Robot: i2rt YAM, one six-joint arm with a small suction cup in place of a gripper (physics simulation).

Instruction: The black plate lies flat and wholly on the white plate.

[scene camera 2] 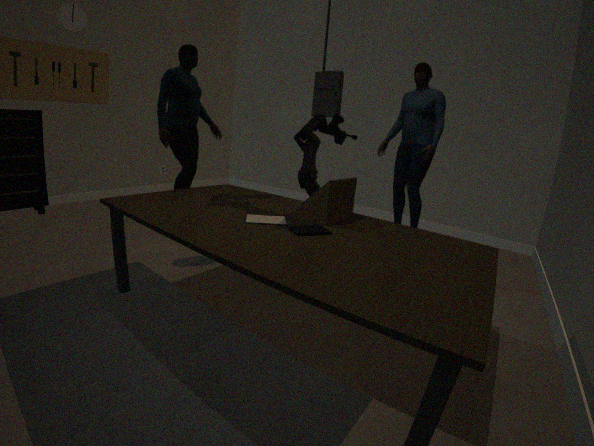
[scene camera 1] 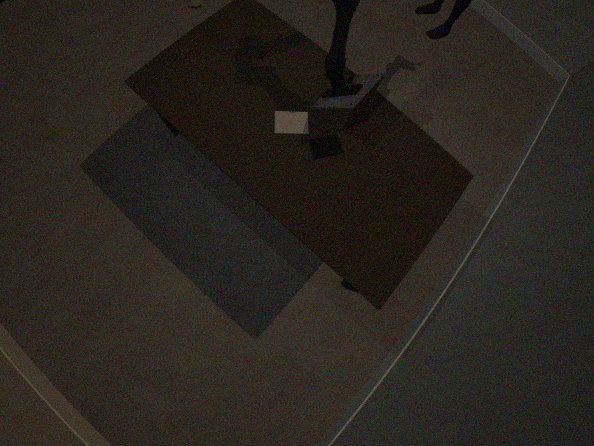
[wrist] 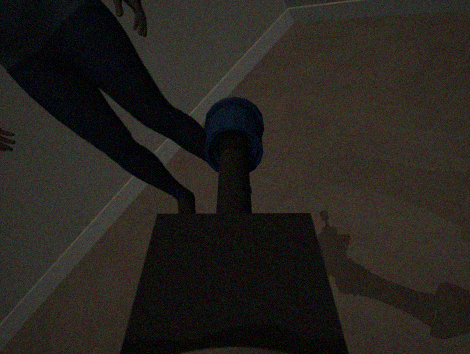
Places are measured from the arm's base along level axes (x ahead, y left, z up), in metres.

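Where they show: end effector, tool point: (scene camera 2: 356,137) (wrist: 233,124); arm's base, origin of the base link: (scene camera 2: 318,197) (scene camera 1: 341,92).
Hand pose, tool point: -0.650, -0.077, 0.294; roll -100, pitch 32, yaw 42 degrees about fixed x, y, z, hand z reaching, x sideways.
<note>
Each offset is from my tool point to the top centre of the thing, as dx, dy, dz. Level surfaces: height alone.
The black plate {+0.888, +0.162, -0.366} (scene camera 1: 326,147) (scene camera 2: 310,230) lies flat on the table. The white plate {+0.884, -0.038, -0.371} (scene camera 1: 291,122) (scene camera 2: 265,219) lies flat beside it, to its left in both scene views, close to its near corner; the black plate is not on it. My suction cup (scene camera 2: 355,137) is high above the table, well away from both plates, and points sideways. In the wrist view the blue cup (wrist: 234,125) carries no plate. The cup does not show in scene camera 1. The pictures are dark and grainy.
A block with a sloped side (scene camera 1: 330,117) (scene camera 2: 341,201) stands on the brown table {dz -0.377} (scene camera 1: 350,210) (scene camera 2: 400,270), right beside the plates and in front of my arm's base. Two people (scene camera 2: 185,110) (scene camera 2: 420,120) stand beyond the table. A grey box (scene camera 2: 328,92) hangs behind my arm.
</note>
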